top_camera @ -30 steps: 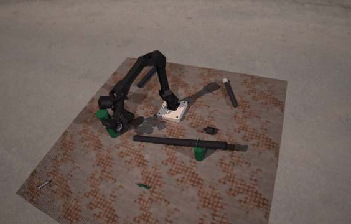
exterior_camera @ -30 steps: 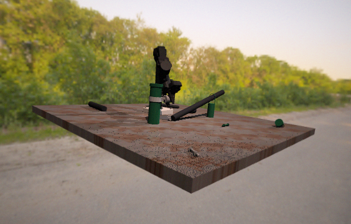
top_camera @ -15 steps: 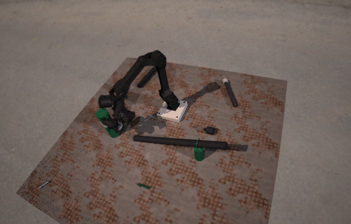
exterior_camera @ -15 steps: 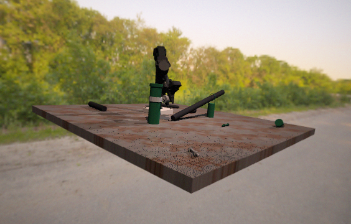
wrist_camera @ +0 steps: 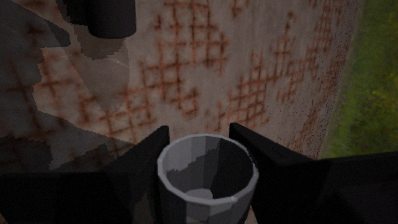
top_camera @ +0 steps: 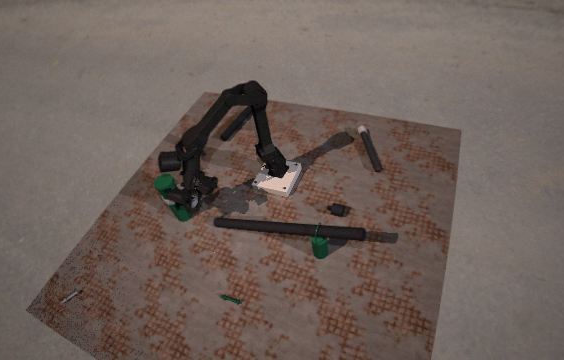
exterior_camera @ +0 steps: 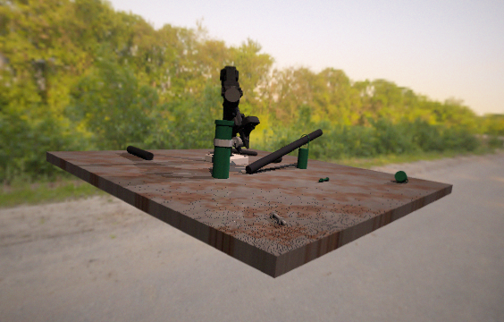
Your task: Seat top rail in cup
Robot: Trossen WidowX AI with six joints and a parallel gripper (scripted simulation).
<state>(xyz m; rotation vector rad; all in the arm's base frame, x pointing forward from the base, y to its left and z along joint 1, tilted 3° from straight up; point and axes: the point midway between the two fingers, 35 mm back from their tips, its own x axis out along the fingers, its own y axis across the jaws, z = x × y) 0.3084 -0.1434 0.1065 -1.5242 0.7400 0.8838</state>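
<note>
My gripper tip is now 2 cm past the grey rail-end cup, 3 cm to the left of it and 3 cm below it. From my gripper tip the other things lie so: short green post (9 cm behind, 44 cm to the left, 1 cm above); then small dark fitting (26 cm behind, 41 cm to the left, 8 cm below); then green bolt (18 cm ahead, 27 cm to the left, 9 cm below).
</note>
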